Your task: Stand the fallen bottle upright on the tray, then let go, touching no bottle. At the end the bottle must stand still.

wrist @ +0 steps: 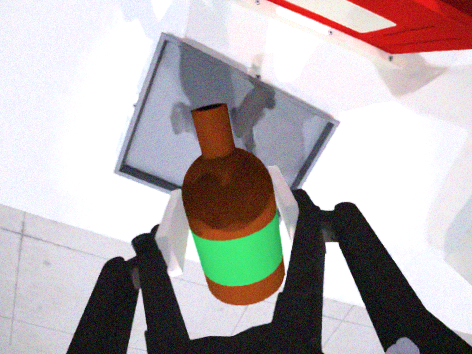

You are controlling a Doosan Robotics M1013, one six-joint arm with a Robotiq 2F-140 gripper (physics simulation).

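Places are measured from the arm's base along level axes (x right, y ahead, z up), in metres.
Pixels of known places: gripper, fingertip midpoint: (pixel 228 193).
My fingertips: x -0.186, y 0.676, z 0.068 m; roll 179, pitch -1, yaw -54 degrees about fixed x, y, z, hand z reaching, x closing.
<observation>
Behind a point stands the place of what it marks.
A brown bottle (pixel 230 190) @(y 0.684, x -0.166, z 0.108 m) with a green label band is held between the two pale finger pads of my gripper (pixel 228 193) @(y 0.676, x -0.186, z 0.067 m). The gripper is shut on its body. The bottle's neck points away from the gripper, toward the top of the view, and its base lies toward the gripper's palm. The grey tray (pixel 141 106) @(y 0.793, x -0.176, z -0.087 m) with a raised rim lies beyond and below the bottle, apart from it. The bottle hides part of the tray's near side. Dark shadows fall across the tray's floor.
A red object (pixel 425 30) @(y 0.567, x 0.002, z 0.030 m) with a pale panel is at the upper right, beyond the tray. The white surface (pixel 65 125) @(y 0.887, x -0.243, z -0.107 m) surrounds the tray. A tiled floor (pixel 45 270) shows past the surface's edge at the lower left.
</observation>
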